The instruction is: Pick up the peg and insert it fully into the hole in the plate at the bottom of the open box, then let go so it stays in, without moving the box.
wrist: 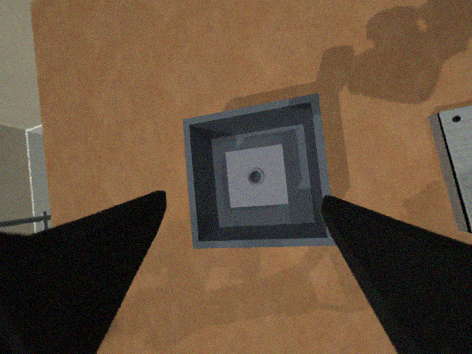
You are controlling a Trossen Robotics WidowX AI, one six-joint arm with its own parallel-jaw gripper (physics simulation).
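Places are measured from the arm's base along level axes (x left, y back, z up), in centimetres.
Pixels of known places: gripper, fingertip midpoint: (244,200).
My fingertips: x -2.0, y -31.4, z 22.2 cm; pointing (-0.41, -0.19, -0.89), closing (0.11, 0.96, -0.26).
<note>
Behind a point stands the place of what it marks.
A grey-blue open box (190,185) {x -3.6, y -42.2, z 7.6 cm} is in the middle of the wrist view, seen from above. A pale square plate (240,192) {x -2.0, y -35.7, z 3.6 cm} lies at its bottom. A dark round hole (256,175) with a thin lighter ring is near the plate's middle. The peg cannot be made out in the wrist view. My gripper (244,200) {x -2.0, y -31.4, z 22.2 cm} is wide open, with nothing between its fingers. It is above the box; the left fingertip shows to the left of the box and the right fingertip overlaps the box's right wall in the view.
An orange-brown table top (125,100) {x -24.5, y -61.7, z -2.2 cm} surrounds the box. A grey metal plate (460,155) {x -4.6, y -4.9, z 0.1 cm} with a small dark hole lies at the right edge of the view. The table's edge runs down the left side, with a thin dark bar (22,221) beyond it. Shadows fall at the upper right.
</note>
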